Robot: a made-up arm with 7 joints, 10 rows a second.
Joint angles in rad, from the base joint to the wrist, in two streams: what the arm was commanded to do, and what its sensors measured. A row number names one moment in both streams.
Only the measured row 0 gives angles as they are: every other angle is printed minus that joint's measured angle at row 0.
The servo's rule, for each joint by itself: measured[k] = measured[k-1] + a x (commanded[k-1-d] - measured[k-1]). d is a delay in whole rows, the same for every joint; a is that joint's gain. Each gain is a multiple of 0.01, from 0.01 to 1. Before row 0 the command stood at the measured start. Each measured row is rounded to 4 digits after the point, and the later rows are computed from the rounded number. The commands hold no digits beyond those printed.
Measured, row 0: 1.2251, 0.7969, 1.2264, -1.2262, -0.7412, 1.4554, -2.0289
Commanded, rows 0 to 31: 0.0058, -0.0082, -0.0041, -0.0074, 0.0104, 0.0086, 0.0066; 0.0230, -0.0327, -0.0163, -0.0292, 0.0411, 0.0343, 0.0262; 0.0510, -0.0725, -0.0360, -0.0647, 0.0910, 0.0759, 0.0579; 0.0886, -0.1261, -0.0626, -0.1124, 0.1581, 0.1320, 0.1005; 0.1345, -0.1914, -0.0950, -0.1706, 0.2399, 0.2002, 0.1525; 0.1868, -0.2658, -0.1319, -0.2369, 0.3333, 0.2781, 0.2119; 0.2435, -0.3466, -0.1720, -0.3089, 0.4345, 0.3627, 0.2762; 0.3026, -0.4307, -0.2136, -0.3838, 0.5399, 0.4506, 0.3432; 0.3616, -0.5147, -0.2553, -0.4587, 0.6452, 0.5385, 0.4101; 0.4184, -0.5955, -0.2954, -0.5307, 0.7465, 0.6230, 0.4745; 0.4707, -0.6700, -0.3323, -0.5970, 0.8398, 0.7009, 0.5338; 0.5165, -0.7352, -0.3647, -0.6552, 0.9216, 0.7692, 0.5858; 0.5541, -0.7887, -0.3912, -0.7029, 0.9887, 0.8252, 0.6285; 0.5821, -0.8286, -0.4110, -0.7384, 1.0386, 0.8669, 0.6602; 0.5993, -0.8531, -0.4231, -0.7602, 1.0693, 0.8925, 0.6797; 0.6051, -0.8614, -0.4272, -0.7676, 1.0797, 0.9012, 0.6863; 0.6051, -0.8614, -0.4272, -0.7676, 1.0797, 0.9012, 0.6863; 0.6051, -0.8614, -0.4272, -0.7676, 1.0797, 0.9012, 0.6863; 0.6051, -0.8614, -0.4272, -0.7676, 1.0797, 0.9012, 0.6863; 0.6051, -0.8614, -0.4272, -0.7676, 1.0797, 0.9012, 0.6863; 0.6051, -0.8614, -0.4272, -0.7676, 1.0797, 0.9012, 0.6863; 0.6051, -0.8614, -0.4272, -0.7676, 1.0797, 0.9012, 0.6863; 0.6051, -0.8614, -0.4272, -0.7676, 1.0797, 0.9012, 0.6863; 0.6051, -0.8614, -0.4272, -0.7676, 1.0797, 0.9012, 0.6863; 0.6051, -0.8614, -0.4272, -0.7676, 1.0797, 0.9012, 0.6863; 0.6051, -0.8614, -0.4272, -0.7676, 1.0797, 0.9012, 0.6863; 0.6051, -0.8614, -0.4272, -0.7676, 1.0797, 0.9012, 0.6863; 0.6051, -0.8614, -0.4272, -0.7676, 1.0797, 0.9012, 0.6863; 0.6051, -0.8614, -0.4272, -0.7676, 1.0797, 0.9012, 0.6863; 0.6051, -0.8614, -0.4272, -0.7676, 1.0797, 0.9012, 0.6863; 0.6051, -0.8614, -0.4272, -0.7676, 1.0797, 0.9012, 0.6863; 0.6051, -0.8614, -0.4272, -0.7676, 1.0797, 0.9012, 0.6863
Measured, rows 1 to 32: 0.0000, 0.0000, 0.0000, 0.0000, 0.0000, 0.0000, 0.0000; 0.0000, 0.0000, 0.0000, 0.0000, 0.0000, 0.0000, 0.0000; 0.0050, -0.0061, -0.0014, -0.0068, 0.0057, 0.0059, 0.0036; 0.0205, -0.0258, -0.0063, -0.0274, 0.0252, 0.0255, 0.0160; 0.0467, -0.0604, -0.0161, -0.0617, 0.0614, 0.0603, 0.0390; 0.0827, -0.1090, -0.0314, -0.1083, 0.1146, 0.1098, 0.0728; 0.1272, -0.1700, -0.0524, -0.1656, 0.1835, 0.1722, 0.1166; 0.1785, -0.2409, -0.0786, -0.2312, 0.2659, 0.2453, 0.1690; 0.2344, -0.3191, -0.1094, -0.3027, 0.3586, 0.3263, 0.2280; 0.2931, -0.4017, -0.1438, -0.3773, 0.4583, 0.4121, 0.2914; 0.3520, -0.4853, -0.1806, -0.4522, 0.5611, 0.4993, 0.3567; 0.4091, -0.5668, -0.2185, -0.5244, 0.6631, 0.5847, 0.4215; 0.4621, -0.6432, -0.2561, -0.5912, 0.7603, 0.6649, 0.4833; 0.5089, -0.7113, -0.2919, -0.6501, 0.8490, 0.7369, 0.5397; 0.5478, -0.7686, -0.3247, -0.6987, 0.9258, 0.7978, 0.5885; 0.5773, -0.8130, -0.3532, -0.7352, 0.9878, 0.8455, 0.6279; 0.5962, -0.8427, -0.3763, -0.7582, 1.0326, 0.8779, 0.6564; 0.6039, -0.8565, -0.3931, -0.7668, 1.0585, 0.8940, 0.6728; 0.6049, -0.8601, -0.4044, -0.7675, 1.0702, 0.8990, 0.6802; 0.6051, -0.8611, -0.4119, -0.7676, 1.0754, 0.9005, 0.6836; 0.6051, -0.8613, -0.4169, -0.7676, 1.0778, 0.9010, 0.6851; 0.6051, -0.8614, -0.4203, -0.7676, 1.0788, 0.9011, 0.6858; 0.6051, -0.8614, -0.4226, -0.7676, 1.0793, 0.9012, 0.6861; 0.6051, -0.8614, -0.4241, -0.7676, 1.0795, 0.9012, 0.6862; 0.6051, -0.8614, -0.4251, -0.7676, 1.0796, 0.9012, 0.6863; 0.6051, -0.8614, -0.4258, -0.7676, 1.0797, 0.9012, 0.6863; 0.6051, -0.8614, -0.4263, -0.7676, 1.0797, 0.9012, 0.6863; 0.6051, -0.8614, -0.4266, -0.7676, 1.0797, 0.9012, 0.6863; 0.6051, -0.8614, -0.4268, -0.7676, 1.0797, 0.9012, 0.6863; 0.6051, -0.8614, -0.4269, -0.7676, 1.0797, 0.9012, 0.6863; 0.6051, -0.8614, -0.4270, -0.7676, 1.0797, 0.9012, 0.6863; 0.6051, -0.8614, -0.4271, -0.7676, 1.0797, 0.9012, 0.6863
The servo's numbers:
d 2
a 0.86 0.74 0.33 0.92 0.55 0.69 0.55

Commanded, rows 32 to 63: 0.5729, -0.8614, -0.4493, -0.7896, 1.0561, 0.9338, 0.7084; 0.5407, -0.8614, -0.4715, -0.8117, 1.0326, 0.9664, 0.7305; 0.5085, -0.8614, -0.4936, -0.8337, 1.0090, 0.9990, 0.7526; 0.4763, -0.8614, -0.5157, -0.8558, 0.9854, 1.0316, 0.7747; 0.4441, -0.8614, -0.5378, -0.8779, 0.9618, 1.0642, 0.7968; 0.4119, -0.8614, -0.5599, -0.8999, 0.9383, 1.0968, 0.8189; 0.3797, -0.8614, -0.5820, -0.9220, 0.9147, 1.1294, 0.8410; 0.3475, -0.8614, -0.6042, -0.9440, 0.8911, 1.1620, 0.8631; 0.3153, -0.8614, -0.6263, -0.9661, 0.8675, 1.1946, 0.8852; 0.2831, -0.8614, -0.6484, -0.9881, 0.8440, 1.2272, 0.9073; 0.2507, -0.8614, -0.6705, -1.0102, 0.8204, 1.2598, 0.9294; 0.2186, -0.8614, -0.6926, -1.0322, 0.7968, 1.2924, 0.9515; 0.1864, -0.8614, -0.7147, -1.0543, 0.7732, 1.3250, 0.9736; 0.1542, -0.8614, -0.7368, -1.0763, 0.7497, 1.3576, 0.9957; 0.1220, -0.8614, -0.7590, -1.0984, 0.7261, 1.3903, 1.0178; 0.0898, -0.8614, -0.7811, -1.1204, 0.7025, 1.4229, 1.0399; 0.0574, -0.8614, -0.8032, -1.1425, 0.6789, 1.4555, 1.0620; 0.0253, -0.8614, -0.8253, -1.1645, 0.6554, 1.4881, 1.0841; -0.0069, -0.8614, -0.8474, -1.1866, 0.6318, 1.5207, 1.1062; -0.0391, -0.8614, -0.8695, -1.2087, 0.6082, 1.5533, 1.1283; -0.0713, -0.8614, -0.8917, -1.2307, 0.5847, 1.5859, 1.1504; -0.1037, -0.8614, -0.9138, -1.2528, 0.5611, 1.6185, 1.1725; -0.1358, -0.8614, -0.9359, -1.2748, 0.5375, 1.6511, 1.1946; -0.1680, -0.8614, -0.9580, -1.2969, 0.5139, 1.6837, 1.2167; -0.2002, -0.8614, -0.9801, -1.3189, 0.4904, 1.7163, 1.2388; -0.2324, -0.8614, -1.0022, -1.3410, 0.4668, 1.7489, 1.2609; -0.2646, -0.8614, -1.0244, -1.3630, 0.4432, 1.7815, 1.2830; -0.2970, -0.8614, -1.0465, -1.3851, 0.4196, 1.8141, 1.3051; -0.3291, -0.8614, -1.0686, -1.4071, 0.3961, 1.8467, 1.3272; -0.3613, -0.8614, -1.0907, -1.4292, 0.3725, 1.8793, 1.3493; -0.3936, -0.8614, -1.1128, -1.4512, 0.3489, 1.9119, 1.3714; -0.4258, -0.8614, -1.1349, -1.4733, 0.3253, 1.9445, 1.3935
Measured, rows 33 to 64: 0.6051, -0.8614, -0.4271, -0.7676, 1.0797, 0.9012, 0.6863; 0.6051, -0.8614, -0.4271, -0.7676, 1.0797, 0.9012, 0.6863; 0.5774, -0.8614, -0.4344, -0.7878, 1.0667, 0.9237, 0.6985; 0.5458, -0.8614, -0.4466, -0.8098, 1.0479, 0.9532, 0.7161; 0.5137, -0.8614, -0.4621, -0.8318, 1.0265, 0.9848, 0.7362; 0.4815, -0.8614, -0.4798, -0.8539, 1.0039, 1.0171, 0.7574; 0.4493, -0.8614, -0.4989, -0.8760, 0.9807, 1.0496, 0.7791; 0.4171, -0.8614, -0.5190, -0.8980, 0.9574, 1.0822, 0.8010; 0.3849, -0.8614, -0.5398, -0.9201, 0.9339, 1.1148, 0.8230; 0.3527, -0.8614, -0.5611, -0.9421, 0.9104, 1.1474, 0.8451; 0.3205, -0.8614, -0.5826, -0.9642, 0.8868, 1.1800, 0.8672; 0.2883, -0.8614, -0.6043, -0.9862, 0.8633, 1.2126, 0.8893; 0.2560, -0.8614, -0.6261, -1.0083, 0.8397, 1.2452, 0.9114; 0.2238, -0.8614, -0.6480, -1.0303, 0.8161, 1.2778, 0.9335; 0.1916, -0.8614, -0.6700, -1.0524, 0.7925, 1.3104, 0.9556; 0.1594, -0.8614, -0.6920, -1.0744, 0.7690, 1.3430, 0.9777; 0.1272, -0.8614, -0.7141, -1.0965, 0.7454, 1.3756, 0.9998; 0.0950, -0.8614, -0.7362, -1.1185, 0.7218, 1.4082, 1.0219; 0.0627, -0.8614, -0.7583, -1.1406, 0.6982, 1.4408, 1.0440; 0.0305, -0.8614, -0.7804, -1.1626, 0.6747, 1.4734, 1.0661; -0.0017, -0.8614, -0.8025, -1.1847, 0.6511, 1.5060, 1.0882; -0.0339, -0.8614, -0.8246, -1.2068, 0.6275, 1.5386, 1.1103; -0.0661, -0.8614, -0.8467, -1.2288, 0.6040, 1.5712, 1.1324; -0.0984, -0.8614, -0.8688, -1.2509, 0.5804, 1.6038, 1.1545; -0.1306, -0.8614, -0.8909, -1.2729, 0.5568, 1.6364, 1.1766; -0.1628, -0.8614, -0.9130, -1.2950, 0.5332, 1.6690, 1.1987; -0.1950, -0.8614, -0.9351, -1.3170, 0.5097, 1.7016, 1.2208; -0.2272, -0.8614, -0.9572, -1.3391, 0.4861, 1.7342, 1.2429; -0.2594, -0.8614, -0.9794, -1.3611, 0.4625, 1.7668, 1.2650; -0.2917, -0.8614, -1.0015, -1.3832, 0.4389, 1.7994, 1.2871; -0.3239, -0.8614, -1.0236, -1.4052, 0.4154, 1.8320, 1.3092; -0.3561, -0.8614, -1.0457, -1.4273, 0.3918, 1.8646, 1.3313
